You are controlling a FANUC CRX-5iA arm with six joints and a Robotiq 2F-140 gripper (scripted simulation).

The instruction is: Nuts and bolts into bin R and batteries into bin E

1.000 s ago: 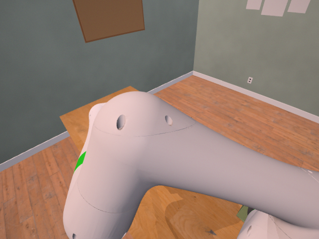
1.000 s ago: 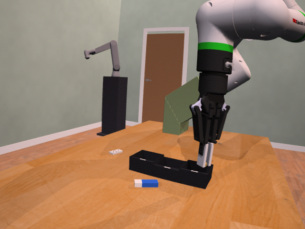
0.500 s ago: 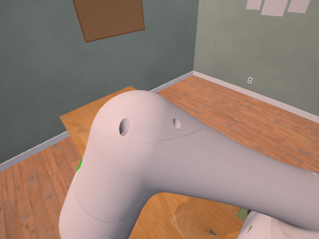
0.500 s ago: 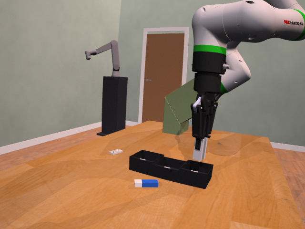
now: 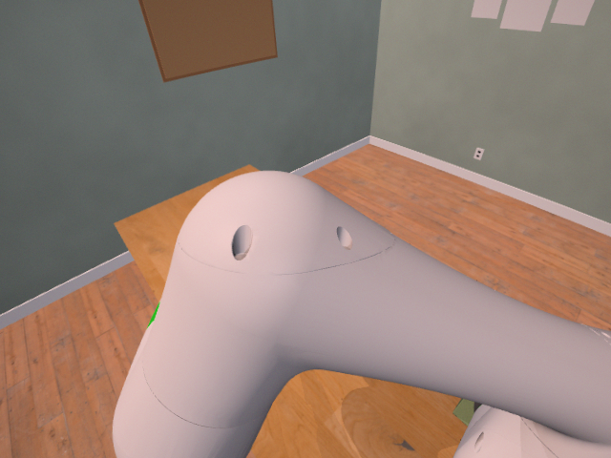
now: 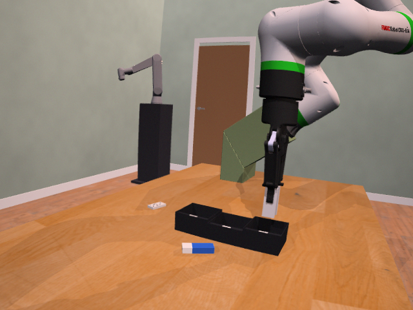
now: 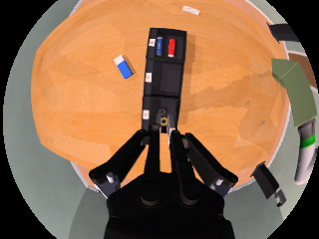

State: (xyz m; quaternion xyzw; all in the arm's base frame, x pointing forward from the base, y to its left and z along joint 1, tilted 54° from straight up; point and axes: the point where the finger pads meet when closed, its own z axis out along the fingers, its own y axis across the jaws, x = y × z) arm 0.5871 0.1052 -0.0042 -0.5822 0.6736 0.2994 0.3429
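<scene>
Now: hand 90 mm above the black nut. From my hand the other things lie so: black three-compartment bin (80 mm to the right, 80 mm below); brass nut (30 mm below); red battery (20 mm behind, 170 mm to the right, 90 mm below).
</scene>
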